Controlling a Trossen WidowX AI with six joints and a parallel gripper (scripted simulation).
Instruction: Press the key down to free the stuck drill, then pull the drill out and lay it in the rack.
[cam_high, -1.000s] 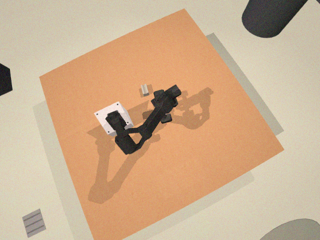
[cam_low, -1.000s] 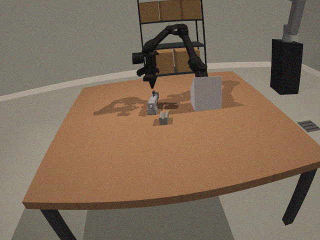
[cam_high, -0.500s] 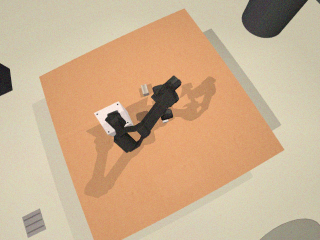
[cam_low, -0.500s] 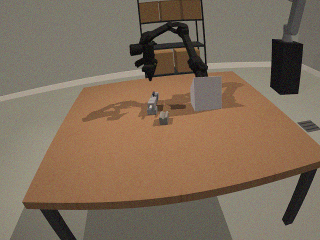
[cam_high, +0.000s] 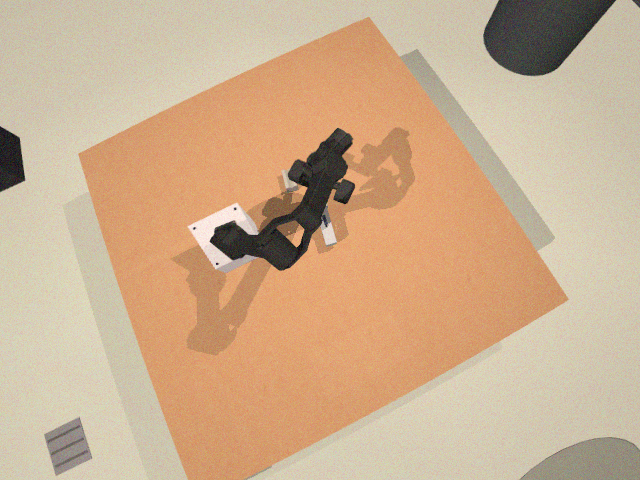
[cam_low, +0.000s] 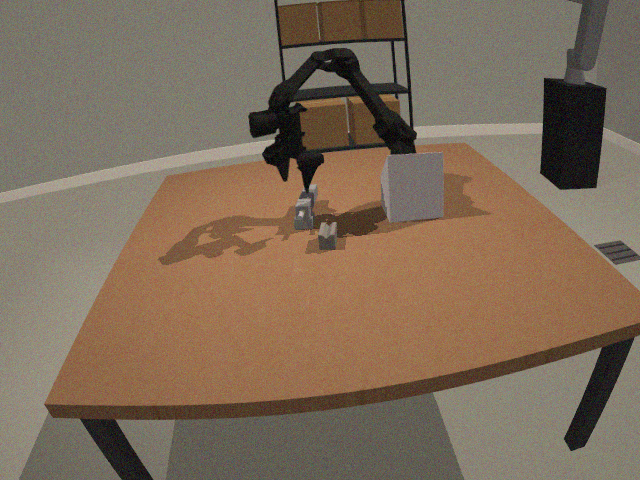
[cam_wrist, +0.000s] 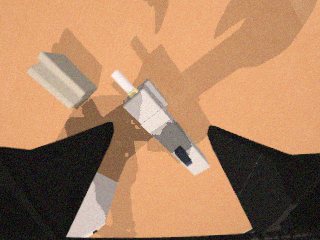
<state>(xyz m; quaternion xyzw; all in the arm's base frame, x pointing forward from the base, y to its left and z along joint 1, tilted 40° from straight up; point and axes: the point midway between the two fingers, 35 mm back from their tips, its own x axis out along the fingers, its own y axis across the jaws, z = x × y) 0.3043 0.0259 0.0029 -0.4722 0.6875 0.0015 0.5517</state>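
The drill lies 1 cm behind my gripper tip, 1 cm to the left of it and 7 cm below it. From my gripper tip the other things lie so: light grey fixture block 2 cm behind, 5 cm to the right, 8 cm below; then blue key 3 cm behind, 7 cm to the right, 6 cm below; then grey v-notched rack 7 cm behind, 13 cm to the left, 10 cm below.
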